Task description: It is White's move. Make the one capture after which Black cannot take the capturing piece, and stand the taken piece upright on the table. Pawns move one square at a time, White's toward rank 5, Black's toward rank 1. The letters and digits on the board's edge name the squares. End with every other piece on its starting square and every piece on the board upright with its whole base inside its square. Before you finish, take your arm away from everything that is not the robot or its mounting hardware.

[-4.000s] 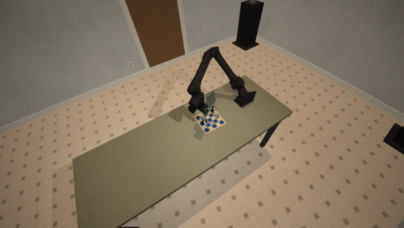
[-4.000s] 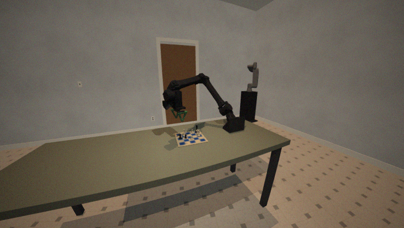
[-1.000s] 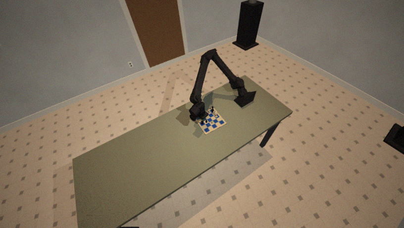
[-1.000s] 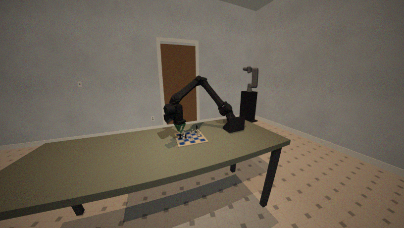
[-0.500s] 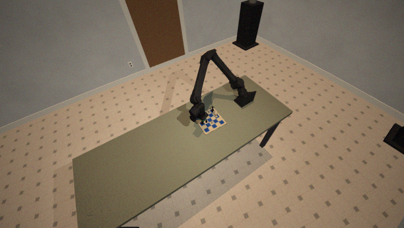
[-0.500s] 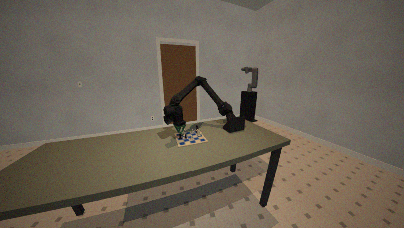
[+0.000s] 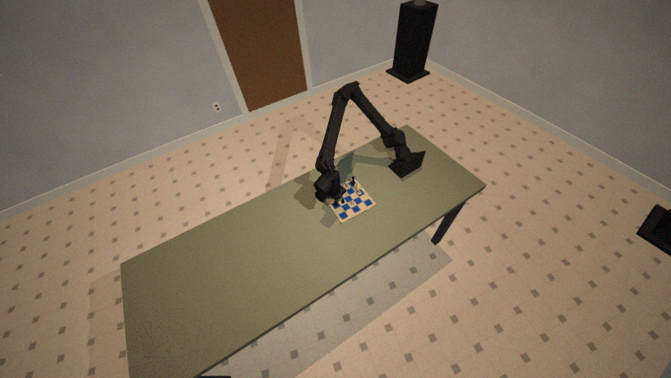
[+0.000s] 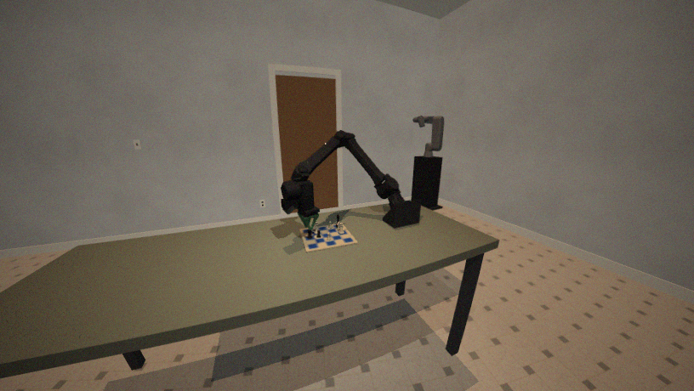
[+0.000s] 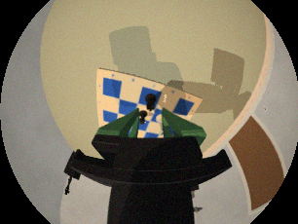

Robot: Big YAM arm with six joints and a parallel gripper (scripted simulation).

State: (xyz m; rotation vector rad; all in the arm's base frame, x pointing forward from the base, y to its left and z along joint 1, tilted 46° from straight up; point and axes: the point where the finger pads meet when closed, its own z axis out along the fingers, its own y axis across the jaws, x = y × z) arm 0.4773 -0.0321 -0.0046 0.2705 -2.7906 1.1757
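Now: the white chess piece 4 cm behind my hand, 3 cm to the right of it and 2 cm below it. Also, from my hand: blue-and-cream chessboard: 8 cm behind, 6 cm below, 1 cm to the left.
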